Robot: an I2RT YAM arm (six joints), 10 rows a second.
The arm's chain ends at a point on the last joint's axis. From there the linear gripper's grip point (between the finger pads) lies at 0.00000 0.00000 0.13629 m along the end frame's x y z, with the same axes.
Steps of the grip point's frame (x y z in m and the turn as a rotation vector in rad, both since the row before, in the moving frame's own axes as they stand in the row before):
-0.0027, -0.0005, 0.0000, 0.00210, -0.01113, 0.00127
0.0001, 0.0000, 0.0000, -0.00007, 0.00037, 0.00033
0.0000, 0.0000, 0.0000, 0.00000, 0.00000, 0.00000
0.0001, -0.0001, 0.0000, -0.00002, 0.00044, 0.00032
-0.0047, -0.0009, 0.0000, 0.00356, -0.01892, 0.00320
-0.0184, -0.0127, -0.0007, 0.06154, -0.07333, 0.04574
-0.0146, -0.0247, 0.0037, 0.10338, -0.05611, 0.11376
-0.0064, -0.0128, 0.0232, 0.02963, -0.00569, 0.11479
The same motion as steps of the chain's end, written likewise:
-0.0012, -0.0002, 0.0000, 0.00210, -0.01113, 0.00127
0.0000, 0.0000, 0.0000, -0.00007, 0.00037, 0.00033
0.0000, 0.0000, 0.0000, 0.00000, 0.00000, 0.00000
0.0000, -0.0001, 0.0000, -0.00002, 0.00044, 0.00032
-0.0021, -0.0004, 0.0000, 0.00356, -0.01892, 0.00320
-0.0086, -0.0041, -0.0001, 0.06154, -0.07333, 0.04574
-0.0078, -0.0102, 0.0046, 0.10338, -0.05611, 0.11376
-0.0059, -0.0087, 0.0233, 0.02963, -0.00569, 0.11479

